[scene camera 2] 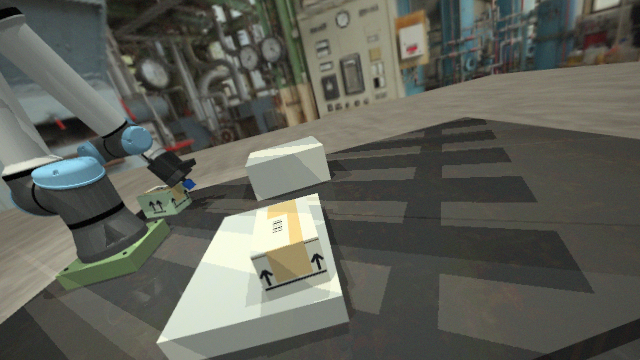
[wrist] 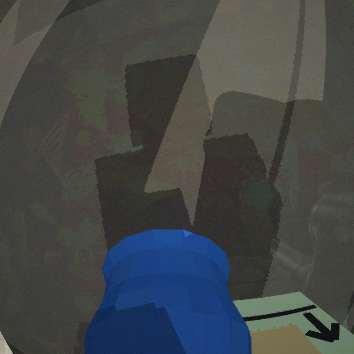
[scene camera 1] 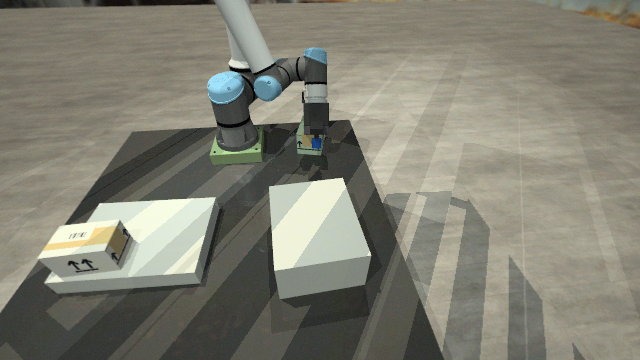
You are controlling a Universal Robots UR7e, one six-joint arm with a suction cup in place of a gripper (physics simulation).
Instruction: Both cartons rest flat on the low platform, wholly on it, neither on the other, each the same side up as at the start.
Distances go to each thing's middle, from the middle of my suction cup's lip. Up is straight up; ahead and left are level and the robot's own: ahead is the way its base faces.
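Tall white block (scene camera 1: pixel 318 245): 37 cm ahead of my suction cup, 4 cm to the right, 1 cm below. Going by their middles, nearest to my suction cup of the things named here: that block. Low white platform (scene camera 2: pixel 224 303): 32 cm ahead of my suction cup, 48 cm to the right, 5 cm below.
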